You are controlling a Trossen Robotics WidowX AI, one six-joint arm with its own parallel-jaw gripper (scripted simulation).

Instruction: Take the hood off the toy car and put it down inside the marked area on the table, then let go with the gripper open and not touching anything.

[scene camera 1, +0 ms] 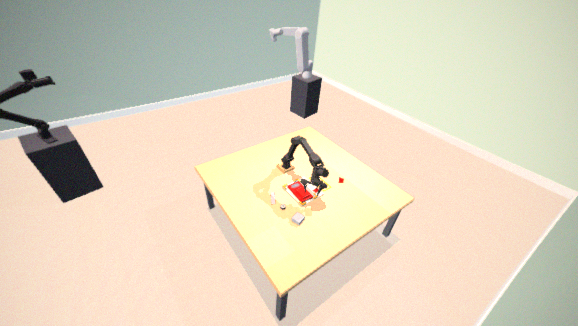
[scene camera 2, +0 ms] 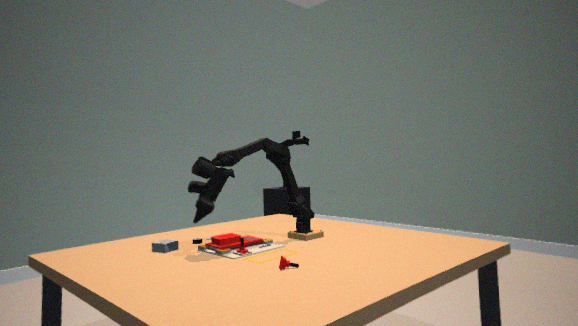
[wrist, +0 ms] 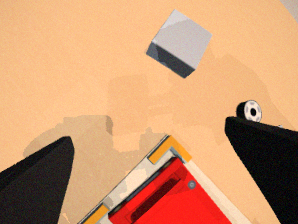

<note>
The gripper (scene camera 2: 195,218) is open, with nothing in its grasp.
The gripper shows as well in the wrist view (wrist: 150,134).
</note>
